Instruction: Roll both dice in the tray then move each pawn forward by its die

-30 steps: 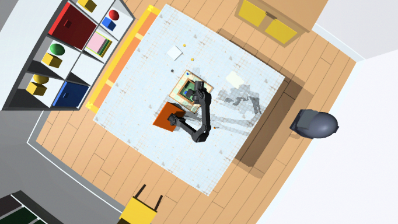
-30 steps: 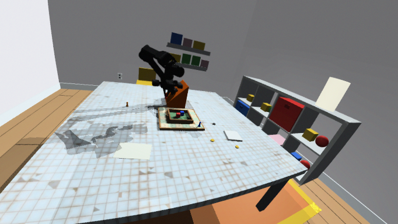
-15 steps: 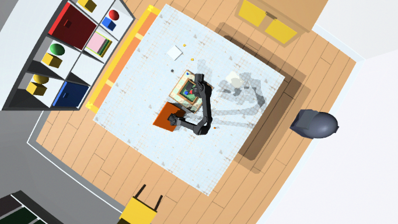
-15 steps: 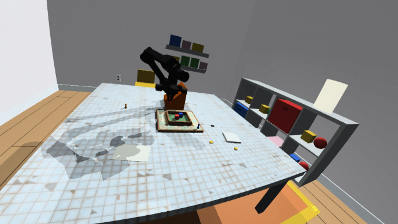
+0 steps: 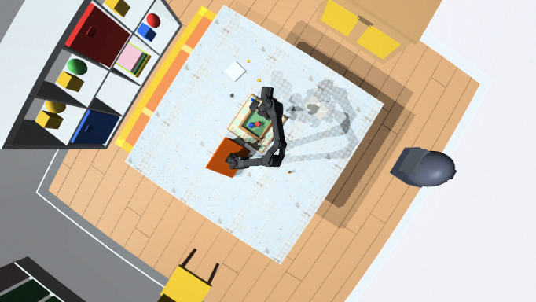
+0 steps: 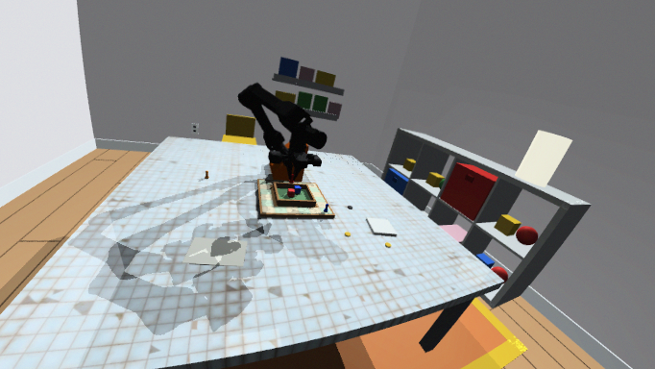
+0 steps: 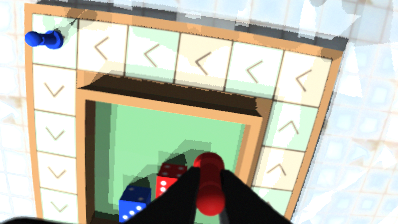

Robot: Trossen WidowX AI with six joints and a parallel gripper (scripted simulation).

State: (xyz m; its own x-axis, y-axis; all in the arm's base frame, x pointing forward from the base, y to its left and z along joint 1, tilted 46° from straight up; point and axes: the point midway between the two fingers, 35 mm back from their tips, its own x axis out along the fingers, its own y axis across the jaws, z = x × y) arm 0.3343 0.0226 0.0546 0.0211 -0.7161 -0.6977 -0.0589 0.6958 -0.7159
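Right now the blue pawn is 15 cm to the left of my gripper tip, 9 cm below it and 5 cm ahead of it. Also, from my gripper tip: blue die: 10 cm behind, 9 cm below, 6 cm to the left; red die: 9 cm below, 7 cm behind, 2 cm to the left; red pawn: 1 cm above.
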